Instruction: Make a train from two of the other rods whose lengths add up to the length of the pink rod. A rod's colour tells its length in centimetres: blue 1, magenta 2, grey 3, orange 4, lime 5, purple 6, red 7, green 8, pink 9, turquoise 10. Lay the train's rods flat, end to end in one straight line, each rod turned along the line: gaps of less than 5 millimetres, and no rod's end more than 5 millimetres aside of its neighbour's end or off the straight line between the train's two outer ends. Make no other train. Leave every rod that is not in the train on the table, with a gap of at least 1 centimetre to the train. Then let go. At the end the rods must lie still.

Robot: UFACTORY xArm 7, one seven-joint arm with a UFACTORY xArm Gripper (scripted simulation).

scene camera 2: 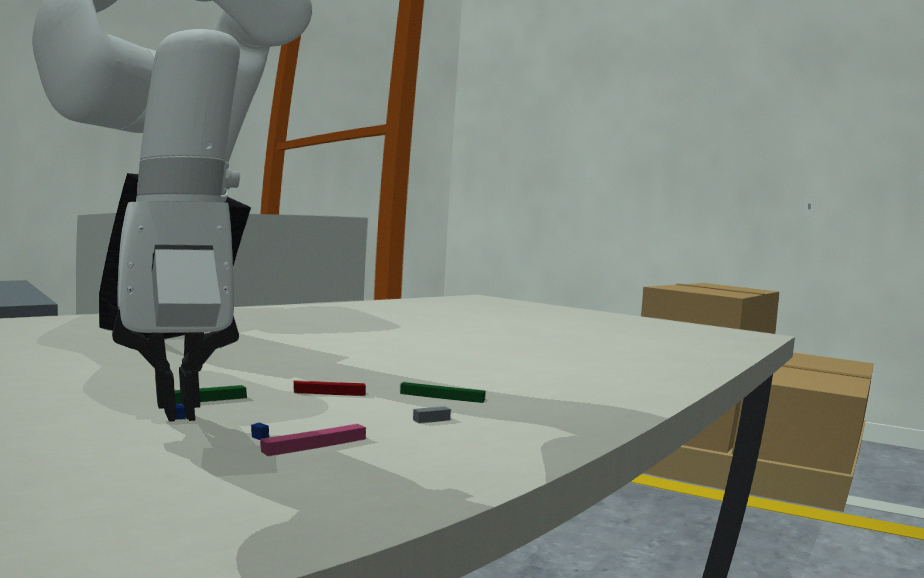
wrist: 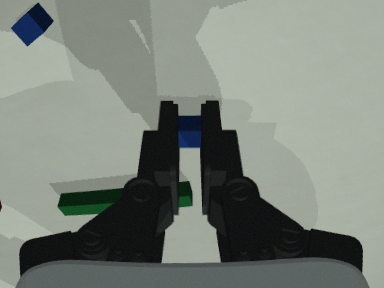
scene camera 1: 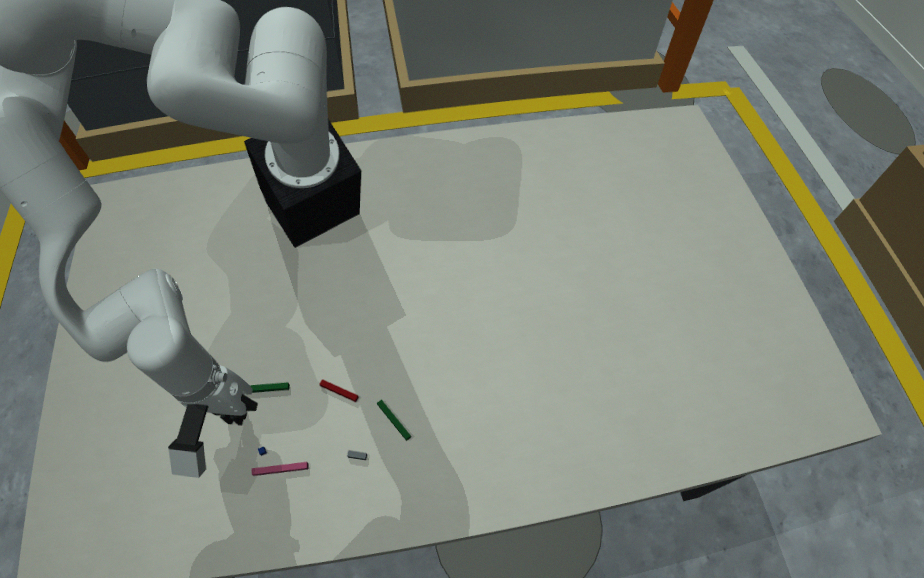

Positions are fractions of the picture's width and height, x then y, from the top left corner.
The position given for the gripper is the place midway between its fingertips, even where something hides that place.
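The gripper (wrist: 0.49, 0.44) is in the scene, and so are a blue cube (wrist: 0.49, 0.44) and a blue cube (wrist: 0.07, 0.10). There is a green rod (scene camera 2: 0.25, 0.68), along with a green rod (scene camera 2: 0.49, 0.68) and a red rod (scene camera 2: 0.33, 0.67). A pink rod (scene camera 2: 0.31, 0.77) is here too, though in the wrist view it is out of frame.
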